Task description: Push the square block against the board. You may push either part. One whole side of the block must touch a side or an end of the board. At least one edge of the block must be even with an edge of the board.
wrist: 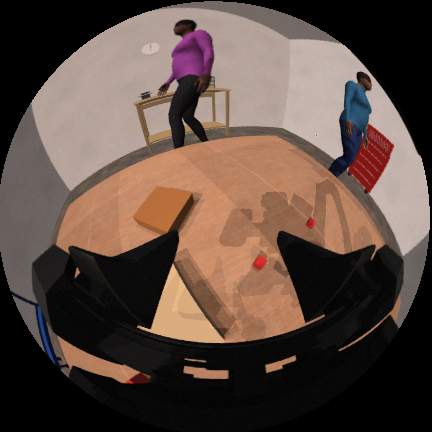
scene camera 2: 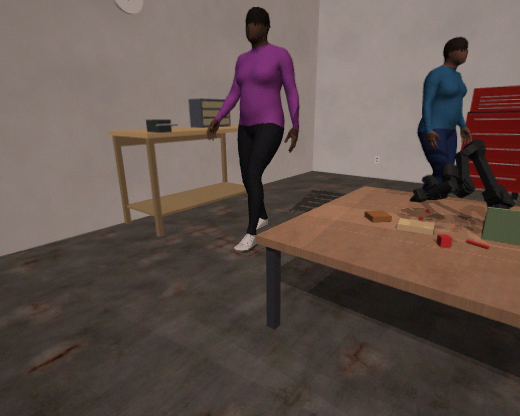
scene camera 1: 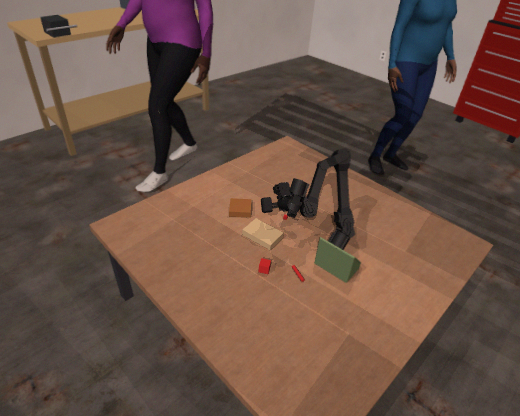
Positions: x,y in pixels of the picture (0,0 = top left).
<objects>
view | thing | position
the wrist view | my gripper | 229,236
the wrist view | brown square block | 164,209
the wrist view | pale tan board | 179,315
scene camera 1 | pale tan board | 267,236
</objects>
